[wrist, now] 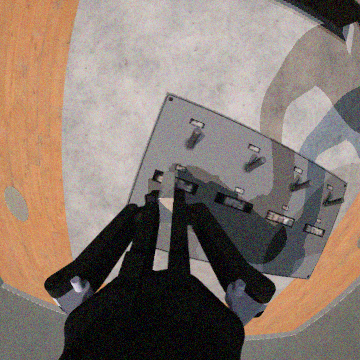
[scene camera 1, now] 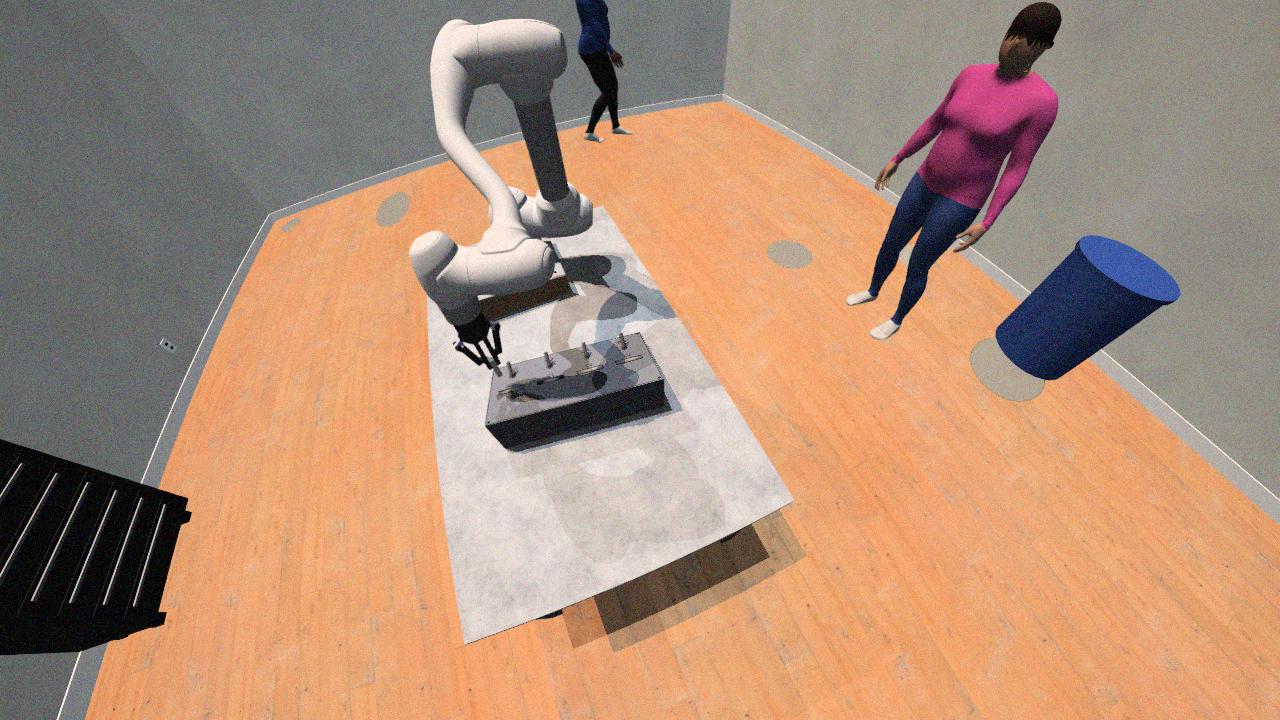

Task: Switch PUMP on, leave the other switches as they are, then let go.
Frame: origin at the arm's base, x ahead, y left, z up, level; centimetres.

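Where they show: gripper, fingertip midpoint: [wrist: 169,182] [scene camera 1: 498,373].
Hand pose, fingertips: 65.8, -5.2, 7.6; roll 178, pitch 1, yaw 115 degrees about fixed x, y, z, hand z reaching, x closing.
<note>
After its pixels a point has its place, as x, y, z.
A grey switch box [scene camera 1: 581,407] @[79.8, 16.3, 2.7] [wrist: 220,172] @[63.8, 3.4, -0.1] stands on the table, with a row of short levers along its top. In the wrist view the levers are the leftmost lever [wrist: 195,138] @[59.8, -3.8, 2.1], the second lever [wrist: 255,162] @[59.1, 7.4, 1.8], the third lever [wrist: 300,184] @[58.7, 19.4, 1.2] and the fourth lever [wrist: 333,200] @[58.1, 31.4, 1.1]. Name plates lie below them, too blurred to read, so I cannot tell which is PUMP; the leftmost plate is partly covered. My gripper [scene camera 1: 494,365] @[65.8, -5.2, 7.6] [wrist: 169,182] @[65.8, -5.2, 7.6] is nearly closed, with nothing seen between its fingers. Its tips are beside the leftmost lever [scene camera 1: 510,368] @[60.3, -3.7, 1.5], apart from it in the wrist view.
The pale table [scene camera 1: 617,537] @[113.1, 18.4, -9.7] [wrist: 107,65] @[54.1, -26.1, -9.6] carries the box and the arm's base. A brown block [scene camera 1: 529,298] @[22.9, 1.8, -5.7] lies behind the box, partly under the arm. A person in pink [scene camera 1: 984,134] and a blue barrel [scene camera 1: 1074,313] are at the right. Another person [scene camera 1: 597,53] stands behind.
</note>
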